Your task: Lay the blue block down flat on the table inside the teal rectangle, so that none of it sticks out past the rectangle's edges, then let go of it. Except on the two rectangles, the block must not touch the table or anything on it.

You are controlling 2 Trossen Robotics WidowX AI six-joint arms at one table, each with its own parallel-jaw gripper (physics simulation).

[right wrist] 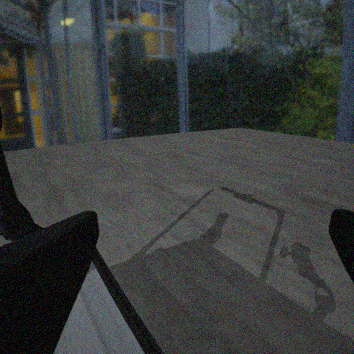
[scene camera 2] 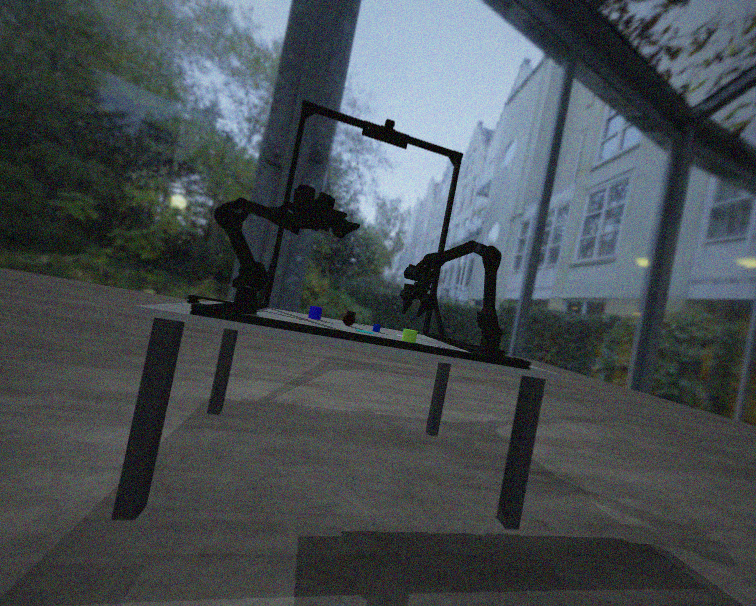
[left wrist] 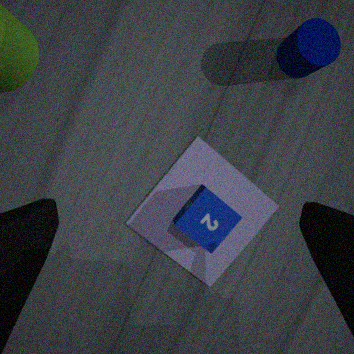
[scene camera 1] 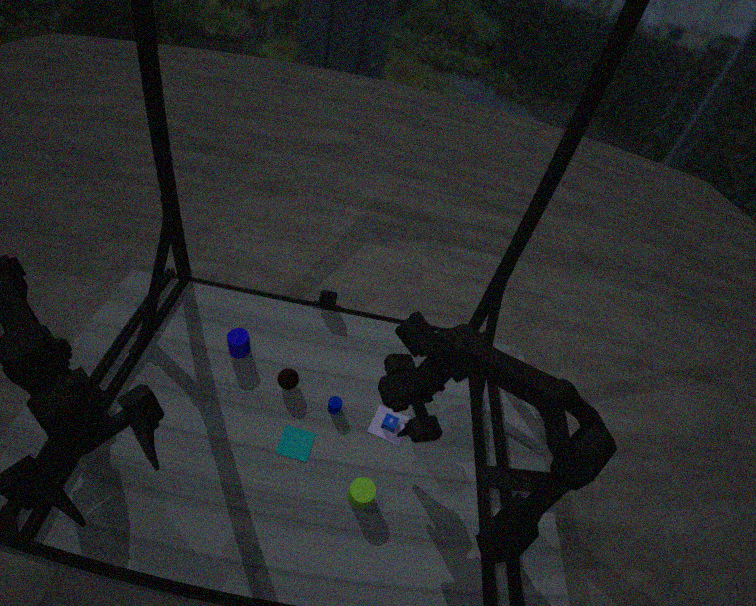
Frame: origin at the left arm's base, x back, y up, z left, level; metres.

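Where they show: left gripper, fingertip midpoint: (scene camera 2: 409, 315) (left wrist: 181, 212) (scene camera 1: 392, 416); right gripper, fingertip midpoint: (right wrist: 214, 222) (scene camera 2: 353, 220) (scene camera 1: 121, 495); left arm's base, link origin: (scene camera 2: 488, 352) (scene camera 1: 497, 545); right arm's base, link origin: (scene camera 2: 243, 306).
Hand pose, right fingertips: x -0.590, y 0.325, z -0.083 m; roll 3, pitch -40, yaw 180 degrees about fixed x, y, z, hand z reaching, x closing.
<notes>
Each offset is from my right fingertips to the top centre of the thing. "*": to the spot under its first point.
The blue block {dx +0.432, dy -0.325, dz -0.225 m} (scene camera 1: 386, 419) (left wrist: 205, 212), marked with a white 2, lies on the lilac rectangle {* dx +0.403, dy -0.343, dz -0.213 m} (scene camera 1: 378, 430) (left wrist: 200, 155), inside its edges. It does not show in scene camera 2. The flat teal rectangle {* dx +0.213, dy -0.343, dz -0.200 m} (scene camera 1: 295, 443) (scene camera 2: 364, 331) lies to the left of the lilac one in scene camera 1, with bare top. My left gripper (scene camera 1: 401, 421) (scene camera 2: 412, 312) (left wrist: 181, 212) is open and points down above the block, one finger on each side in the left wrist view, not touching it. My right gripper (scene camera 1: 119, 497) (scene camera 2: 350, 231) (right wrist: 214, 222) is open and empty, high at the left.
A small blue cylinder {dx +0.309, dy -0.313, dz -0.280 m} (scene camera 1: 334, 405) (scene camera 2: 376, 328) (left wrist: 317, 42) stands between the two rectangles. A green cylinder {dx +0.334, dy -0.300, dz -0.070 m} (scene camera 1: 362, 492) (scene camera 2: 409, 335) (left wrist: 15, 55) stands nearer the front. A dark ball {dx +0.206, dy -0.294, dz -0.352 m} (scene camera 1: 287, 378) (scene camera 2: 348, 317) and a larger blue cylinder {dx +0.087, dy -0.290, dz -0.462 m} (scene camera 1: 238, 342) (scene camera 2: 314, 312) stand farther back left.
</notes>
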